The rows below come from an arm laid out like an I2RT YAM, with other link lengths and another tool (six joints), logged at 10 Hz.
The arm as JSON. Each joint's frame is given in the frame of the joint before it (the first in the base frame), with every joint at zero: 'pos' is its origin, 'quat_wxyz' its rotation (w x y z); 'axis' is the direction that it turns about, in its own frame. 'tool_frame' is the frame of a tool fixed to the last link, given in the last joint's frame.
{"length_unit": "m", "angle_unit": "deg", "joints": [
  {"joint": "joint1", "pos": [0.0, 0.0, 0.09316], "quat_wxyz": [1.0, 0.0, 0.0, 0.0], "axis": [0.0, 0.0, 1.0]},
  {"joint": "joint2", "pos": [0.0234, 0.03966, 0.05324], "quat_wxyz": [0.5, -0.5, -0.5, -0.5], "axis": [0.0, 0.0, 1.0]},
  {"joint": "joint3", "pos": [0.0, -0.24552, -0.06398], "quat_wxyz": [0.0, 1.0, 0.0, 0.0], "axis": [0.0, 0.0, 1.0]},
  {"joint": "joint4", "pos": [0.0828, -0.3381, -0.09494], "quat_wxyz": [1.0, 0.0, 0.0, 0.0], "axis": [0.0, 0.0, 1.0]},
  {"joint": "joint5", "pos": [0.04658, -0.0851, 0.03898], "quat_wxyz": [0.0, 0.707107, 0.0, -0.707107], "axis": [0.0, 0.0, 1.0]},
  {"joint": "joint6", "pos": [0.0, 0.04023, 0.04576], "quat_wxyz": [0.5, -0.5, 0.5, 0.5], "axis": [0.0, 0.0, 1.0]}
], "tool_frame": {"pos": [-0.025, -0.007, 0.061], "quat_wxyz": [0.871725, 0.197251, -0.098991, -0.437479]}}
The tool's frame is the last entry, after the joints.
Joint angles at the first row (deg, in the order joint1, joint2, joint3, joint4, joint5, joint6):
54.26, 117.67, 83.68, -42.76, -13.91, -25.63
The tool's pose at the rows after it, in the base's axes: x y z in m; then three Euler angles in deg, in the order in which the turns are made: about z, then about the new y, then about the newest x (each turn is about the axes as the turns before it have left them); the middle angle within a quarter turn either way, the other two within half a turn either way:
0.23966 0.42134 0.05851 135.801 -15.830 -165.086
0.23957 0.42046 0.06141 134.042 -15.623 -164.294
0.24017 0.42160 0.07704 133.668 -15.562 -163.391
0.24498 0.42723 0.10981 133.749 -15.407 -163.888
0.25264 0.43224 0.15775 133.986 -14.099 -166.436
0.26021 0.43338 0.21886 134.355 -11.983 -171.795
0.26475 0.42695 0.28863 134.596 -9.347 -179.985
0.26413 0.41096 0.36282 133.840 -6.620 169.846
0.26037 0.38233 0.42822 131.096 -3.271 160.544
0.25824 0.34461 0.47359 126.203 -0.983 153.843
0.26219 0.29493 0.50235 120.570 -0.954 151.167
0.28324 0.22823 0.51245 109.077 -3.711 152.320
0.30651 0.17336 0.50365 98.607 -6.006 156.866
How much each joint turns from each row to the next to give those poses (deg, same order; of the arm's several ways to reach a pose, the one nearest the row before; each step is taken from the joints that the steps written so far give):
0.00, 0.00, 0.04, -0.13, 0.13, 0.46
-0.04, -0.09, 0.42, -0.94, 0.41, 1.49
0.00, -0.28, 2.36, -3.48, -0.06, 0.15
-0.03, -0.57, 4.81, -4.94, 0.24, -0.02
-0.02, -1.29, 6.25, -5.35, 1.77, -0.02
0.00, -2.52, 6.53, -4.29, 3.10, -0.07
0.00, -4.11, 5.51, -2.16, 4.13, -0.37
0.00, -5.39, 4.24, -0.20, 4.90, -0.46
-0.35, -5.64, 2.80, 0.05, 5.97, -0.89
-1.48, -5.64, 0.33, 0.02, 5.31, -0.42
-4.53, -5.01, -0.02, -2.45, 1.40, 0.09
-9.94, -3.45, -0.16, -4.31, -0.61, 3.36
-10.30, -0.37, -0.09, -4.37, -2.50, 2.71

